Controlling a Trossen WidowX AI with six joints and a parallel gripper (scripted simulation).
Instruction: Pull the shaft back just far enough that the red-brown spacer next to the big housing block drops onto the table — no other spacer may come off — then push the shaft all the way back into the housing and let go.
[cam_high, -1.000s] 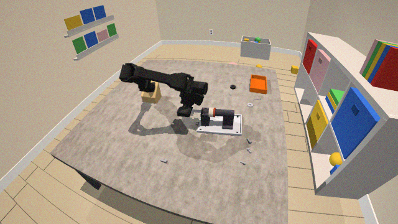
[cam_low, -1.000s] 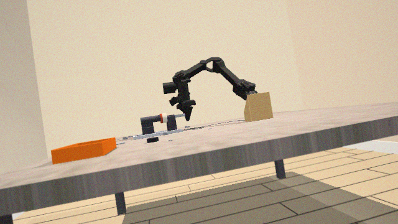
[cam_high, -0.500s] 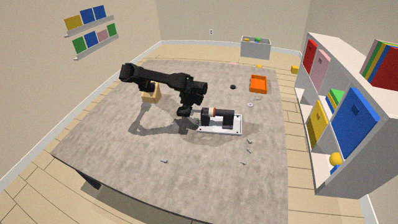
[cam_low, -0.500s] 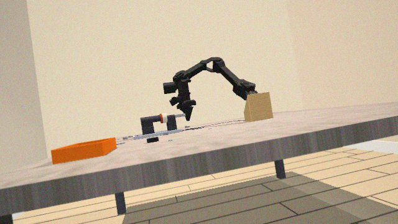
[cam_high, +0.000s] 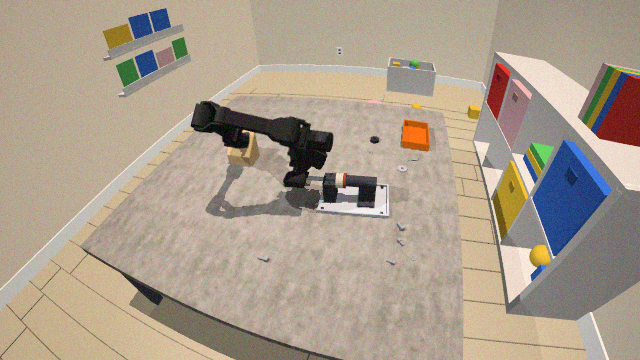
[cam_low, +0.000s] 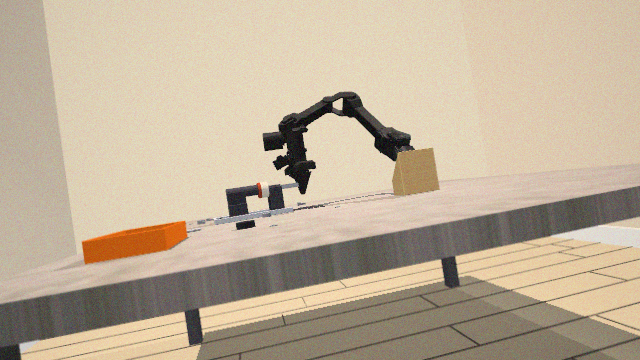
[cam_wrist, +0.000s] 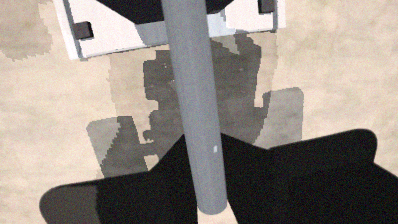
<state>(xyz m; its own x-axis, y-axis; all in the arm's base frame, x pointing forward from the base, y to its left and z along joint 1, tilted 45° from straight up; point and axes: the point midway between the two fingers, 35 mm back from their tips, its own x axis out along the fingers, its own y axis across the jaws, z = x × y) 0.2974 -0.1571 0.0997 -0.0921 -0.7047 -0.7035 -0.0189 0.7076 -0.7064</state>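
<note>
My gripper tip is now 7 cm short of the shaft and 3 cm below it. The rest, counted from my gripper tip: black disc: 38 cm to the left, 22 cm ahead, 4 cm below; then red-brown spacer: 14 cm ahead, 3 cm above; then orange tray: 44 cm to the left, 41 cm ahead, 4 cm below.
</note>
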